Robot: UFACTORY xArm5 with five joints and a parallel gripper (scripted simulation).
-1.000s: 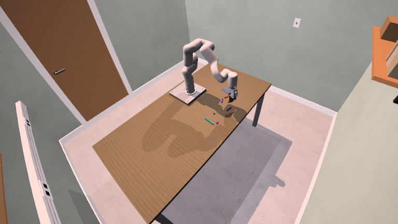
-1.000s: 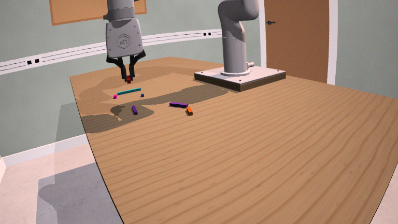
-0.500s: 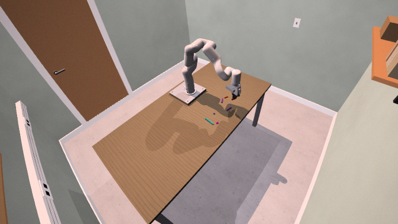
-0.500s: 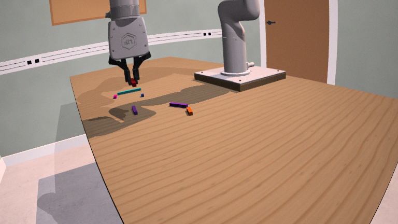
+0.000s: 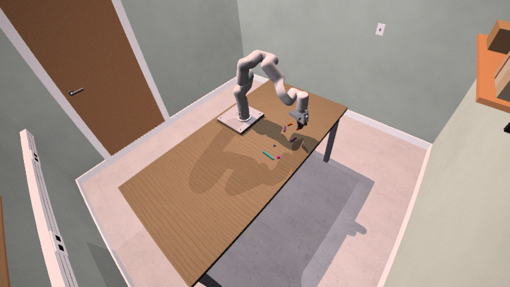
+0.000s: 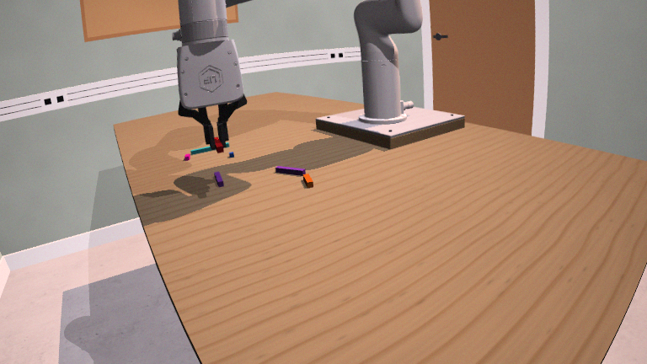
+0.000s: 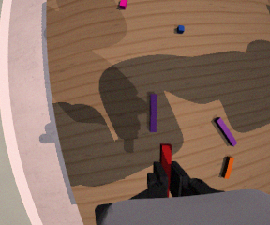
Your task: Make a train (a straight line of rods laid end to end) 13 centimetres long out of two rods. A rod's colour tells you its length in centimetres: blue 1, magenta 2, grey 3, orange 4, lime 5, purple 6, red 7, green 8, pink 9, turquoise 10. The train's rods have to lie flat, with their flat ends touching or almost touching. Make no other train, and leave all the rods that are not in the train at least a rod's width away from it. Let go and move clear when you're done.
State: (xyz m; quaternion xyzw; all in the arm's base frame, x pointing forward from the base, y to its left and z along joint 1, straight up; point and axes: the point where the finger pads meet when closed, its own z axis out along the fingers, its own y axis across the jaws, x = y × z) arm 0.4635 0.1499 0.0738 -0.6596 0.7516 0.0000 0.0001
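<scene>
My hand is 13 cm past the orange rod, 5 cm to the right of it and 10 cm above it. From my hand the other things lie so: magenta rod (2 cm ahead, 27 cm to the right, 10 cm below); blue rod (8 cm behind, 21 cm to the right, 10 cm below); red rod (2 cm below).
</scene>
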